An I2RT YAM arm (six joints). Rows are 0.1 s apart.
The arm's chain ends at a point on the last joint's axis. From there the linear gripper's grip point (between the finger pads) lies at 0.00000 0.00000 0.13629 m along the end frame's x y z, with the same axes.
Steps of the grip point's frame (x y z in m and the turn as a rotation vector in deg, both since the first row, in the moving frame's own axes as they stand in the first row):
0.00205 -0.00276 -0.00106 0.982 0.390 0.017
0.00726 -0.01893 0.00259 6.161 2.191 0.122
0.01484 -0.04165 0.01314 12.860 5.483 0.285
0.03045 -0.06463 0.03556 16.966 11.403 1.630
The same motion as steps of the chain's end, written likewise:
0.00112 -0.00042 -0.00104 0.982 0.390 0.017
0.00204 -0.00431 0.00348 6.161 2.191 0.122
0.00185 -0.01139 0.01718 12.860 5.483 0.285
0.00333 -0.02551 0.04414 16.966 11.403 1.630

